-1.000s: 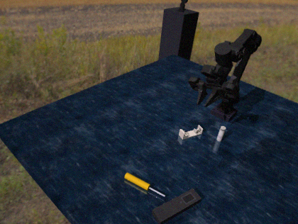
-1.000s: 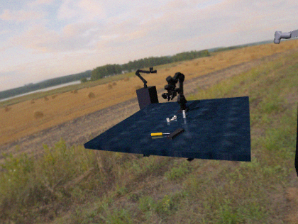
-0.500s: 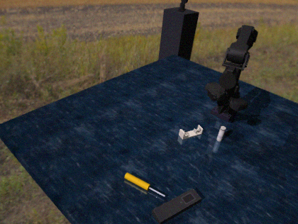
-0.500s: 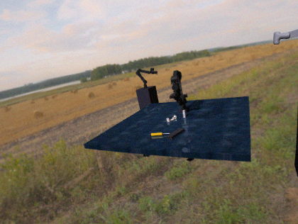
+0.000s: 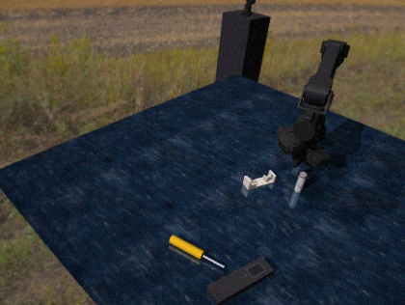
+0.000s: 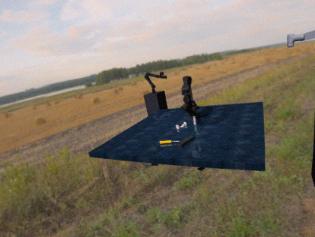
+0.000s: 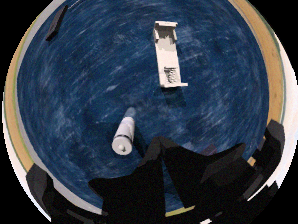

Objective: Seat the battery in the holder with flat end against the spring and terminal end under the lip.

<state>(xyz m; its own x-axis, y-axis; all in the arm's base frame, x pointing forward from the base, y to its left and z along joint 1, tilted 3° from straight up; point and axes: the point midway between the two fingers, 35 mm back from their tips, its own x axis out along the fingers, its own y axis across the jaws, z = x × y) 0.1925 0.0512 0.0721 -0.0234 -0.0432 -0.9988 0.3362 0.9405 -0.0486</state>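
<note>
My gripper tip is 1 cm short of the battery, 4 cm to the right of it and 3 cm above it. The rest, counted from my gripper tip: dark remote-like slab (40 cm ahead, 11 cm to the left, 5 cm below); yellow-handled screwdriver (42 cm ahead, 6 cm below).
</note>
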